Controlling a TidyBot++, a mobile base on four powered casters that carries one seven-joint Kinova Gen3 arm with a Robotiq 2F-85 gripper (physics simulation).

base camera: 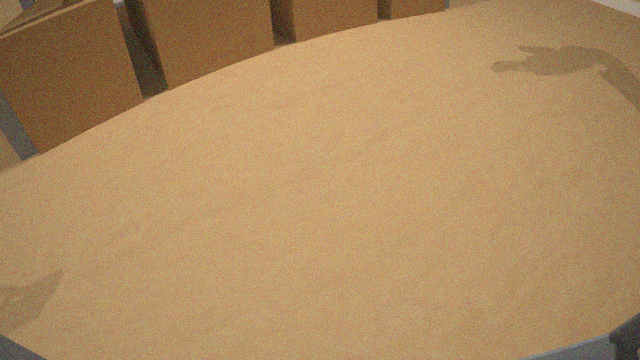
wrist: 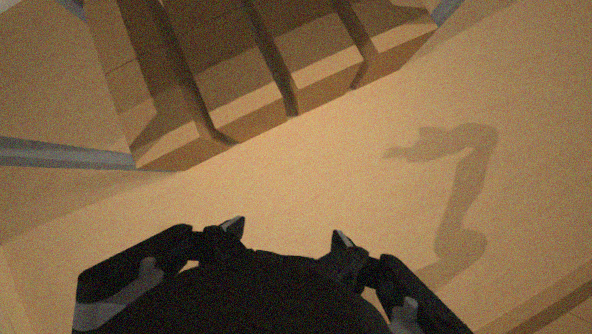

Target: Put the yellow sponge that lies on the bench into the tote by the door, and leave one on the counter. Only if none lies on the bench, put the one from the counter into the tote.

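Frame: origin at the arm's base, x down, y right, z back, level; centimetres.
Where they show: gripper, between the fingertips: (wrist: 287, 233).
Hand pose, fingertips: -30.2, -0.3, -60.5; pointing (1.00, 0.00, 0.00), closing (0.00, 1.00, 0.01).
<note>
After its pixels a point has its place, as x, y, z.
My gripper (wrist: 287, 233) {-30.2, -0.3, -60.5} is open and empty in the wrist view, its two fingertips wide apart above the wooden floor (wrist: 310, 195) {39.6, 7.6, -56.5} (base camera: 320, 200) {39.6, -0.2, -42.6}. No yellow sponge shows in either view, and neither does the tote. A grey-blue leg (base camera: 20, 135) {33.7, -67.4, -60.5} (wrist: 65, 154) {-6.2, -66.9, -63.1} stands beside the boxes at the left in both views. Another grey-blue leg (wrist: 445, 12) {8.5, 48.8, -137.0} shows at the top right of the boxes in the wrist view. The top that these legs carry does not show, so I cannot see what lies on it.
Large brown boxes (base camera: 210, 45) (wrist: 327, 77) stand in a row on the floor, at the top left in the base view and across the top in the wrist view. The arm's shadow (base camera: 565, 60) {39.6, 78.4, -94.1} (wrist: 472, 175) {39.6, 97.0, -79.1} falls on the floor at the right. A brown edge runs across the wrist view's lower right.
</note>
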